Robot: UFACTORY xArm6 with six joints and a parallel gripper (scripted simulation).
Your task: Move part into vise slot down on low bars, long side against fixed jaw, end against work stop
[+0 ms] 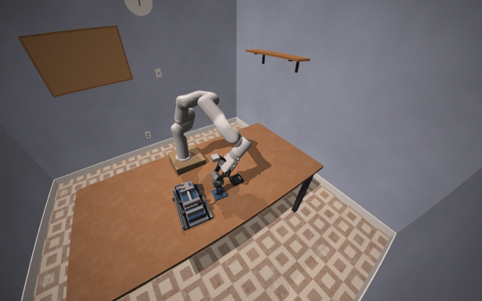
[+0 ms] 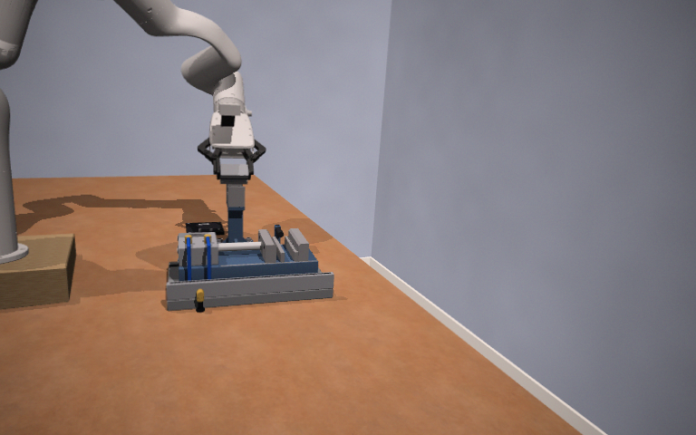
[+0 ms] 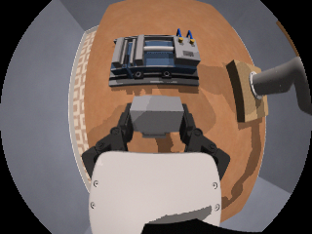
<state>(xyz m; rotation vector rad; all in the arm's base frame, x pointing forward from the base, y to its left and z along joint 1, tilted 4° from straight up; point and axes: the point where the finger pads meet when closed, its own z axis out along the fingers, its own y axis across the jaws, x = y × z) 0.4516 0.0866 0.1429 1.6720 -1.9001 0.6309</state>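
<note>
My hand is 10 mm to the left of the part and 10 mm above it. The rest, counted from my hand: white cylinder rod 200 mm to the right, 110 mm below, 30 mm behind; post 130 mm below, 10 mm to the right; black work stop 160 mm to the right, 100 mm below, 60 mm ahead.
</note>
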